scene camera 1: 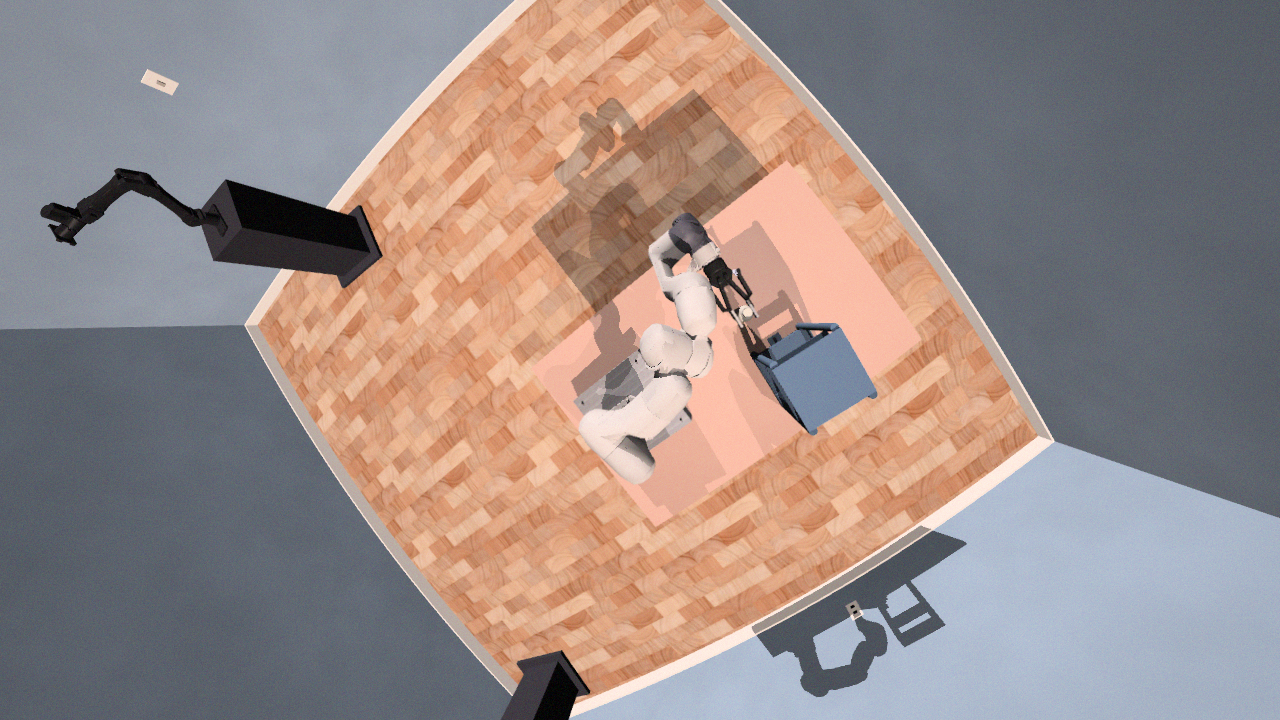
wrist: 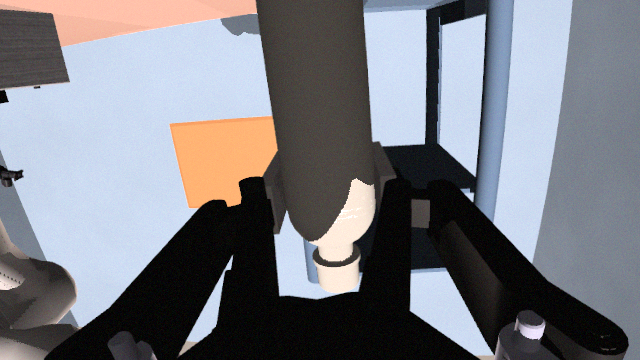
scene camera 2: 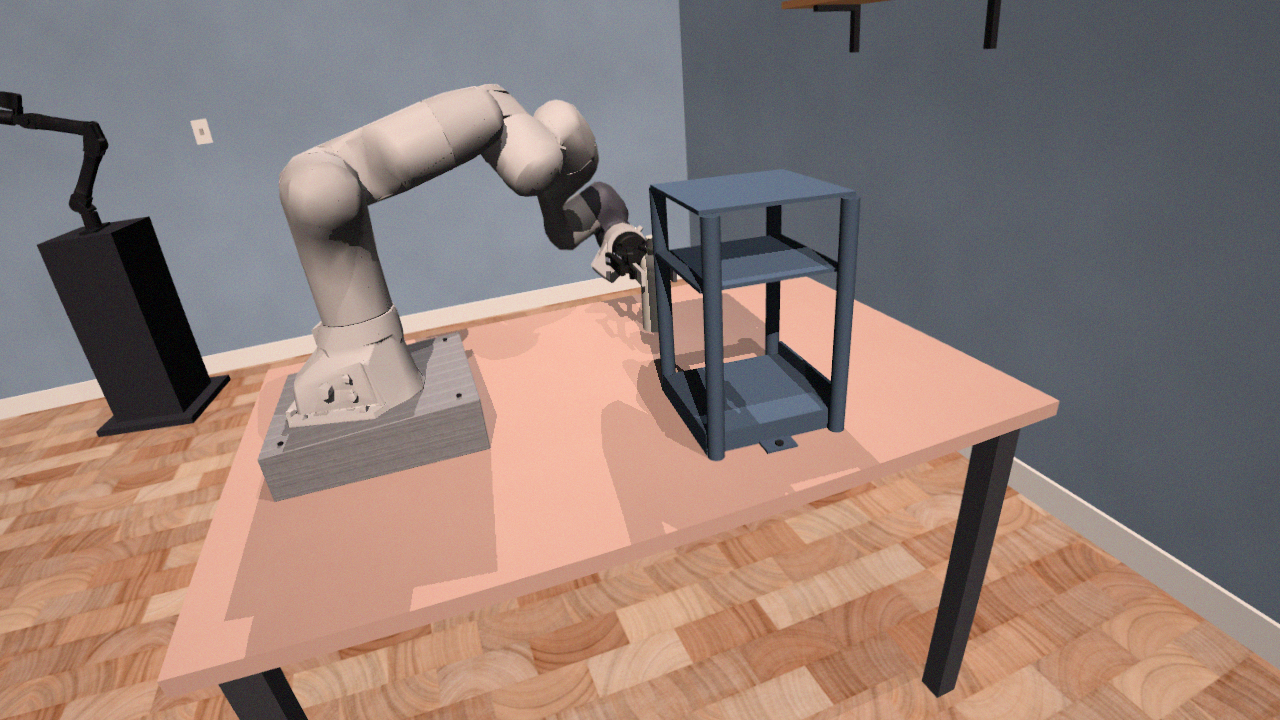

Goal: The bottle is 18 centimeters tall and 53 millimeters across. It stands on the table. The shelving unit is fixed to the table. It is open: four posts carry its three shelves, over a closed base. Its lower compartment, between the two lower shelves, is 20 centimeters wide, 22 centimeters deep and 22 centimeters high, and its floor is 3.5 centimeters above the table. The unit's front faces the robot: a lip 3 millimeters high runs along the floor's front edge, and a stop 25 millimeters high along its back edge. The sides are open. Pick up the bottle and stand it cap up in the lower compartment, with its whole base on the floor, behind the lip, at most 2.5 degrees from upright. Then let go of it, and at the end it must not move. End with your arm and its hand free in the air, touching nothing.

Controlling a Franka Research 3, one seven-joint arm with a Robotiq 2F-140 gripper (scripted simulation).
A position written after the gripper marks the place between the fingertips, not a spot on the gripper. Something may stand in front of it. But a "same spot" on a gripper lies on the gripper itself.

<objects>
The gripper shows in scene camera 1, in the wrist view [329, 165] and in scene camera 2. One and the same spot on the gripper: [scene camera 2: 633, 269] is [scene camera 1: 732, 316].
</objects>
